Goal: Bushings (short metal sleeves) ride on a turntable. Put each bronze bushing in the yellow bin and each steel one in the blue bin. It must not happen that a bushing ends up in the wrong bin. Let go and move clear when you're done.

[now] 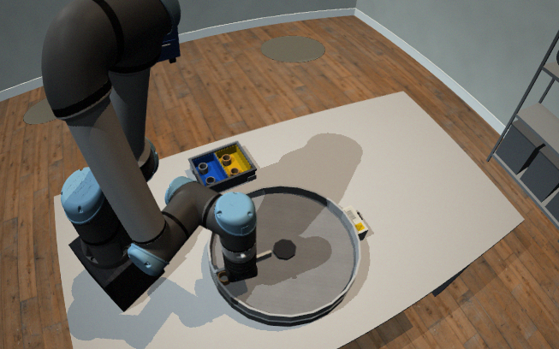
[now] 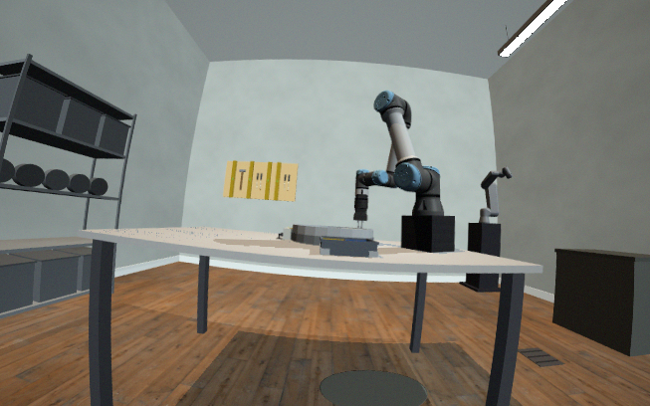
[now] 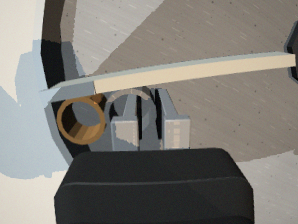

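The bin lies 400 mm to the left of my hand, 90 mm ahead of it and 50 mm below it. The rest, counted from my hand: round grey turntable 140 mm ahead, 20 mm to the left, 20 mm below.
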